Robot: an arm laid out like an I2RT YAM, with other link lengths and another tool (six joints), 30 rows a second.
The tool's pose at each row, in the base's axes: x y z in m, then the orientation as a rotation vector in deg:
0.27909 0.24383 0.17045 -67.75 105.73 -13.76
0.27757 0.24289 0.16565 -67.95 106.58 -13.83
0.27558 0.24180 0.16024 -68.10 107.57 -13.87
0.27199 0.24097 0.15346 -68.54 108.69 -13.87
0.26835 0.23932 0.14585 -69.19 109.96 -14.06
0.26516 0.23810 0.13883 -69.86 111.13 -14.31
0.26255 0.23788 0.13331 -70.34 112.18 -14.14
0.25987 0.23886 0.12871 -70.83 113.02 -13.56
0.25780 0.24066 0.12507 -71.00 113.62 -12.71
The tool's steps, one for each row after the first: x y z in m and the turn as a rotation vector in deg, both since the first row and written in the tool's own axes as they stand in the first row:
0.00375 0.00323 0.00132 -0.38 0.76 0.13
0.00804 0.00703 0.00258 -0.80 1.61 0.34
0.01313 0.01276 0.00347 -1.45 2.61 0.42
0.01936 0.01858 0.00457 -2.16 3.86 0.35
0.02485 0.02399 0.00580 -2.81 5.05 0.20
0.02859 0.02870 0.00690 -3.55 5.93 0.30
0.03083 0.03355 0.00776 -4.45 6.46 0.46
0.03178 0.03789 0.00878 -5.23 6.61 0.85

